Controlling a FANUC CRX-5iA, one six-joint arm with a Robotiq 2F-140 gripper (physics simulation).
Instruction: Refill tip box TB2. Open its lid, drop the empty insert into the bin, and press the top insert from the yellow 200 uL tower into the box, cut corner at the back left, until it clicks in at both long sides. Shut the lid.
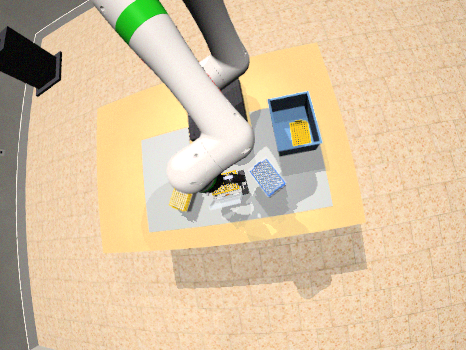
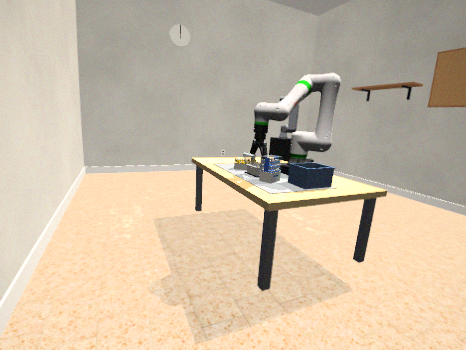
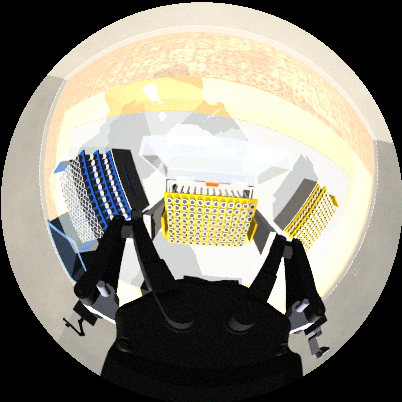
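My gripper [image 1: 231,181] [image 2: 258,155] [image 3: 209,212] is shut on a yellow 200 uL insert [image 1: 226,190] [image 3: 210,215] full of tips, with one finger at each short side. The insert is over the open tip box TB2 [image 2: 253,170]; its tips show between the insert and the box's front wall with an orange latch [image 3: 212,184]. Whether it touches the rim is unclear. The clear lid [image 1: 225,202] [image 3: 210,152] is open on the latch side. The empty yellow insert [image 1: 300,133] lies in the blue bin [image 1: 300,149] [image 2: 311,177]. The cut corner cannot be made out.
The yellow tower [image 1: 180,199] [image 3: 312,212] stands on one side of the box, the blue tower [image 1: 267,177] [image 2: 270,170] [image 3: 95,195] on the other, near the finger. The bin is beyond the blue tower. A grey mat [image 1: 160,215] lies under the box and towers.
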